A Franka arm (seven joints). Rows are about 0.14 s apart.
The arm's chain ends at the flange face. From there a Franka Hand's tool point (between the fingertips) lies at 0.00 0.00 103.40 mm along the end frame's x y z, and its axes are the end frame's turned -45 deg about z.
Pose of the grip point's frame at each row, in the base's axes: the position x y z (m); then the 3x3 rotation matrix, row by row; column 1 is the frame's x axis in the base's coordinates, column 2 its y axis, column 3 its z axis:
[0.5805 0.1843 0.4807], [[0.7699 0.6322 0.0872], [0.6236 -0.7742 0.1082], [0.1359 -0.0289 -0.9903]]
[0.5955 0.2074 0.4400], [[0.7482 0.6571 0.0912], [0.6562 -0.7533 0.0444], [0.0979 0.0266 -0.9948]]
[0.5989 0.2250 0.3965], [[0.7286 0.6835 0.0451], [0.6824 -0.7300 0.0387], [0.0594 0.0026 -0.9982]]
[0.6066 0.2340 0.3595], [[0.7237 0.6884 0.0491], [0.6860 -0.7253 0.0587], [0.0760 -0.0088 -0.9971]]
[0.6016 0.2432 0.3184], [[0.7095 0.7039 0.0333], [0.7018 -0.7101 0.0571], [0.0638 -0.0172 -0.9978]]
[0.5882 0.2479 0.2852], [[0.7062 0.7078 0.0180], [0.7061 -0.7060 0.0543], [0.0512 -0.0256 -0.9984]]
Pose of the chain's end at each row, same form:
[0.5715 0.1731 0.5831], [[0.9914 -0.0974 0.0872], [-0.1065 -0.9884 0.1082], [0.0757 -0.1165 -0.9903]]
[0.5861 0.2028 0.5429], [[0.9937 -0.0644 0.0912], [-0.0687 -0.9967 0.0444], [0.0880 -0.0504 -0.9948]]
[0.5942 0.2210 0.4997], [[0.9985 -0.0319 0.0451], [-0.0337 -0.9987 0.0387], [0.0438 -0.0402 -0.9982]]
[0.6015 0.2279 0.4626], [[0.9985 -0.0250 0.0491], [-0.0278 -0.9979 0.0587], [0.0475 -0.0600 -0.9971]]
[0.5982 0.2373 0.4216], [[0.9994 -0.0040 0.0333], [-0.0059 -0.9984 0.0571], [0.0330 -0.0573 -0.9978]]
[0.5863 0.2423 0.3884], [[0.9998 0.0011 0.0180], [0.0001 -0.9985 0.0543], [0.0181 -0.0543 -0.9984]]

